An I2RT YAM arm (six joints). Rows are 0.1 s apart.
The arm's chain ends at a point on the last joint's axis. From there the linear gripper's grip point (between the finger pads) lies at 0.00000 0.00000 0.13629 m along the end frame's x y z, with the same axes.
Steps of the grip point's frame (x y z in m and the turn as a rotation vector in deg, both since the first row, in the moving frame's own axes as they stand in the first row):
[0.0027, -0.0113, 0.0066, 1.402, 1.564, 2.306]
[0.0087, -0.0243, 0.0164, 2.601, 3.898, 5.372]
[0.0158, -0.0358, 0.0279, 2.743, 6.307, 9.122]
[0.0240, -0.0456, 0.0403, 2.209, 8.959, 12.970]
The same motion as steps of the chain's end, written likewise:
[-0.0011, -0.0080, 0.0067, 1.402, 1.564, 2.306]
[-0.0008, -0.0186, 0.0169, 2.601, 3.898, 5.372]
[0.0004, -0.0305, 0.0289, 2.743, 6.307, 9.122]
[0.0024, -0.0428, 0.0421, 2.209, 8.959, 12.970]

